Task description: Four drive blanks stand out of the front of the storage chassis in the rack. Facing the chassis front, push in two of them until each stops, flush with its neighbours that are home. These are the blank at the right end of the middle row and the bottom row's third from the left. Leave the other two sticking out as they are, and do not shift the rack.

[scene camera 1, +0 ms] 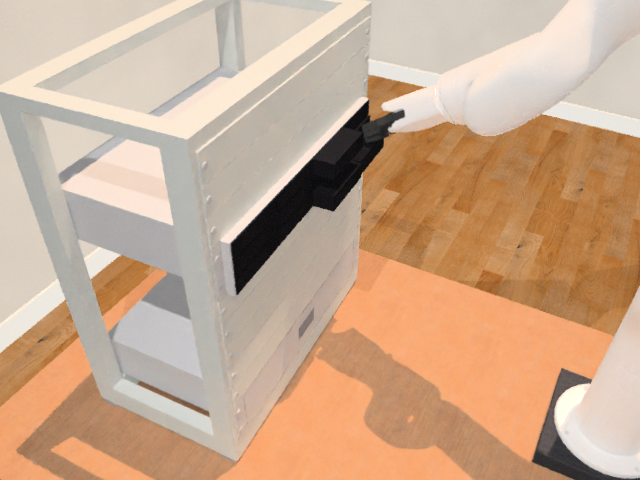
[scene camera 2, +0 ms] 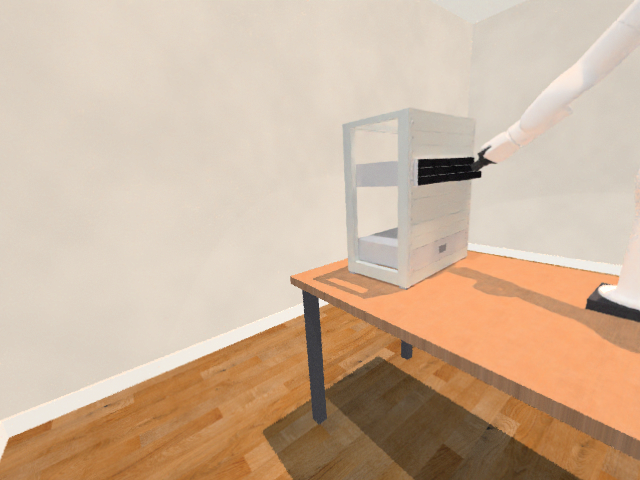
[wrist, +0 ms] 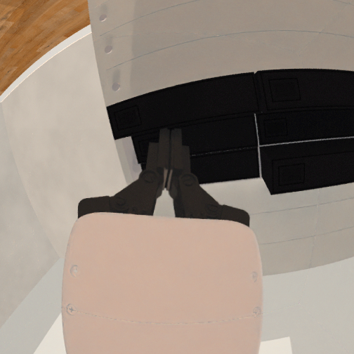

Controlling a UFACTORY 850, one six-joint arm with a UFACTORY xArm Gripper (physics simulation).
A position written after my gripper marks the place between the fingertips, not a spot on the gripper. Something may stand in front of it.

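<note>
Pale rack [scene camera 1: 246,187] [scene camera 2: 433,173] [wrist: 256,97], in sight. My gripper [scene camera 1: 366,134] [wrist: 168,140], also in sight.
</note>
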